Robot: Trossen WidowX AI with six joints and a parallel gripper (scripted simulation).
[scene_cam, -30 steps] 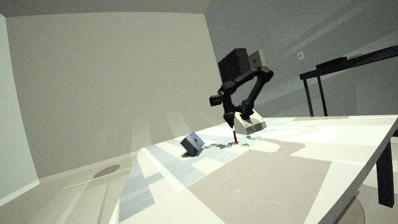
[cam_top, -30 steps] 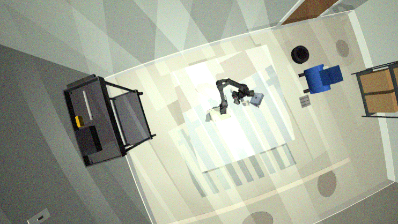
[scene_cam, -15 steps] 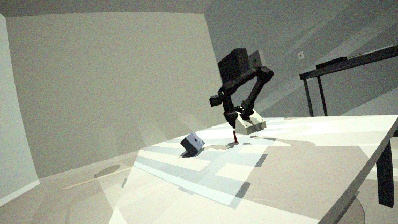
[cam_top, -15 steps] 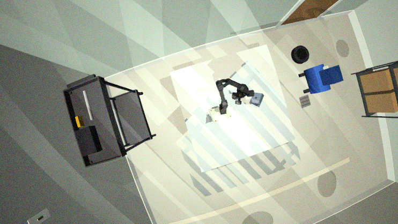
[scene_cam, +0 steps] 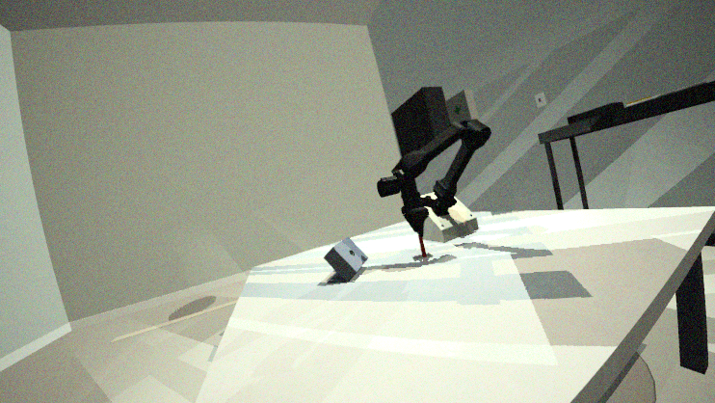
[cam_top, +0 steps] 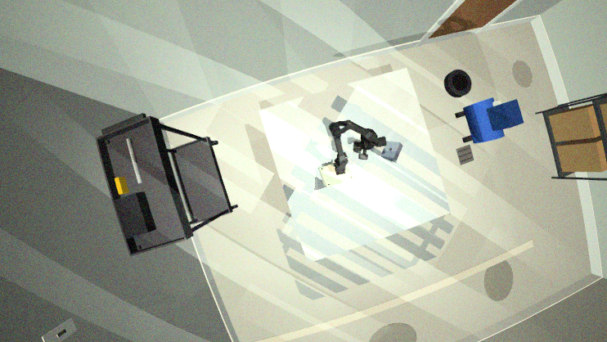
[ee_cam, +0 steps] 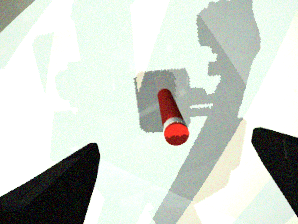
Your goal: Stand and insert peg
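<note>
Now: gripper tip 20 mm above the red peg. From my gripper tip the other things lie so: sloped panel: 250 mm ahead, 70 mm to the right, 20 mm below.
</note>
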